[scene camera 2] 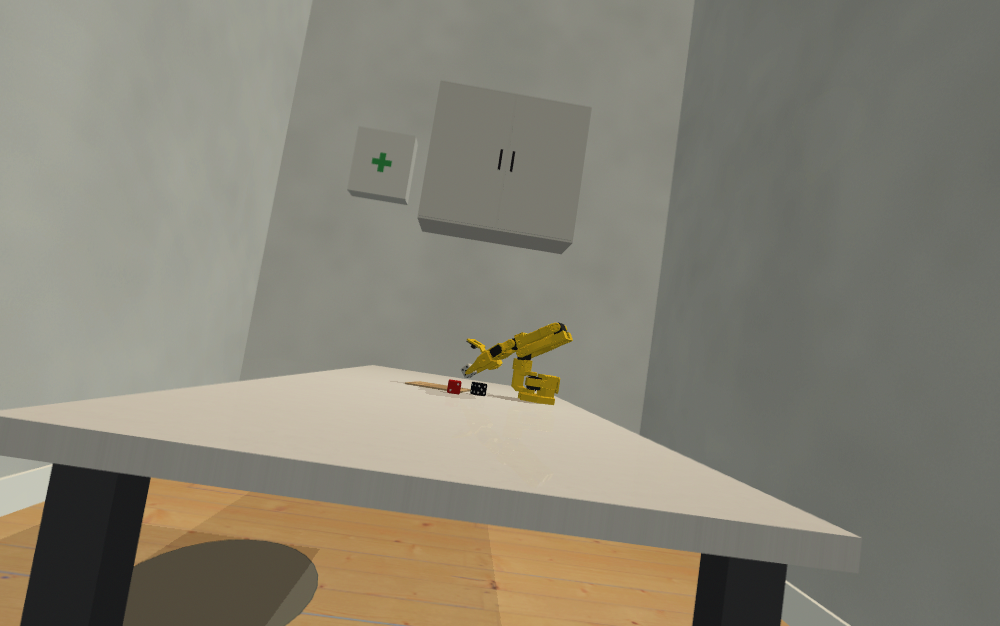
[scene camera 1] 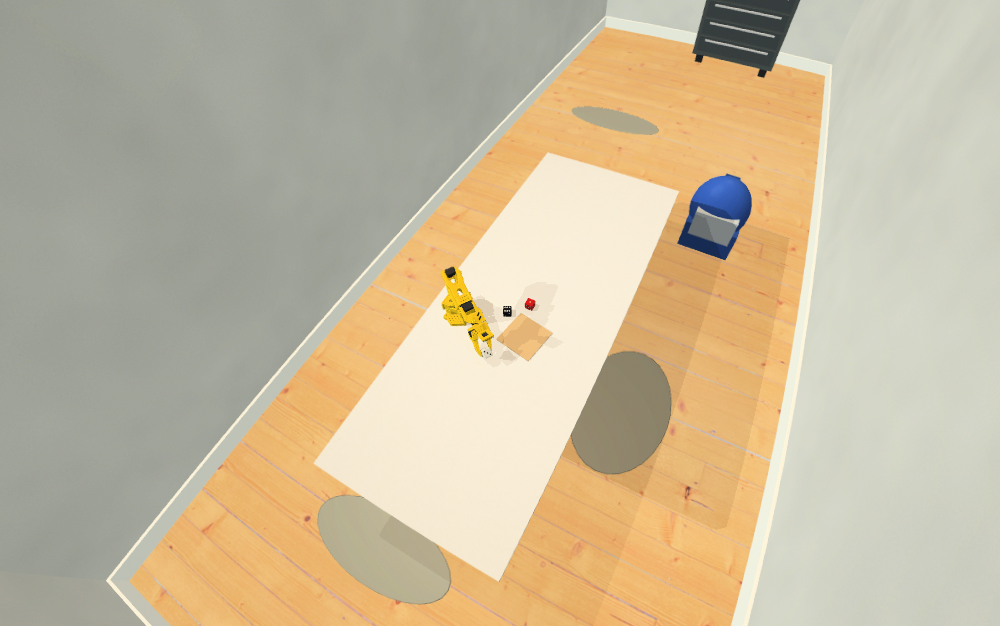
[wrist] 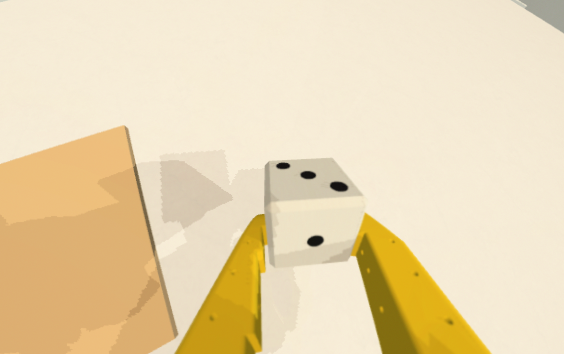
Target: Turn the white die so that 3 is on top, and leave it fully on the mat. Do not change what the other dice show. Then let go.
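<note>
Tan mat [scene camera 1: 524, 336], also in wrist view [wrist: 86, 266]. White die [wrist: 313, 211].
</note>
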